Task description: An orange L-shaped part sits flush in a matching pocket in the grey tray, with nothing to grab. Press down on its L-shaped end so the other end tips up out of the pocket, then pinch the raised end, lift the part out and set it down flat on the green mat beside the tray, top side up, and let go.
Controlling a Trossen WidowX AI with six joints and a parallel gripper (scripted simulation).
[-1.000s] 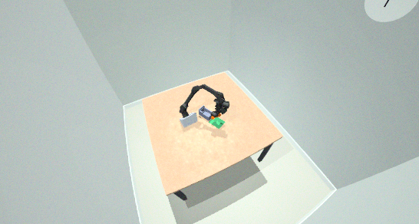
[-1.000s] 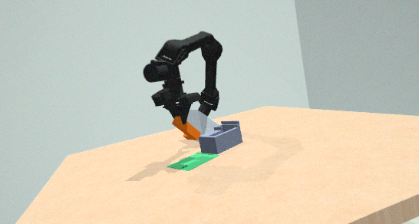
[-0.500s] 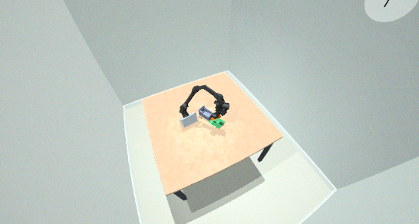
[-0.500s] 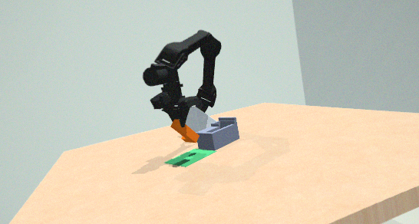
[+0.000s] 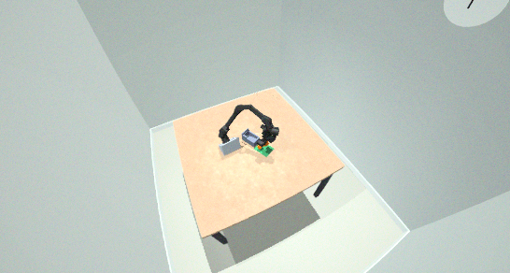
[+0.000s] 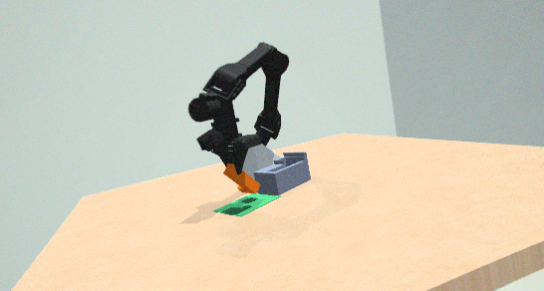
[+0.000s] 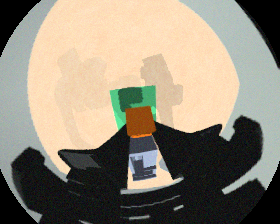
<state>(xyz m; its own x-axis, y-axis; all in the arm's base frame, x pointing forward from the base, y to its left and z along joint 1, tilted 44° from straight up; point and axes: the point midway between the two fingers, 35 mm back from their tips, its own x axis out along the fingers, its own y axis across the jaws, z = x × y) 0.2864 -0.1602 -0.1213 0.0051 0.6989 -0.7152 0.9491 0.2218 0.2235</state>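
Right now my gripper tip is 1 cm past the green mat, 2 cm to the right of it and 11 cm above it. Round my gripper tip: orange L-shaped part: 2 cm behind, 2 cm to the left, 3 cm below.
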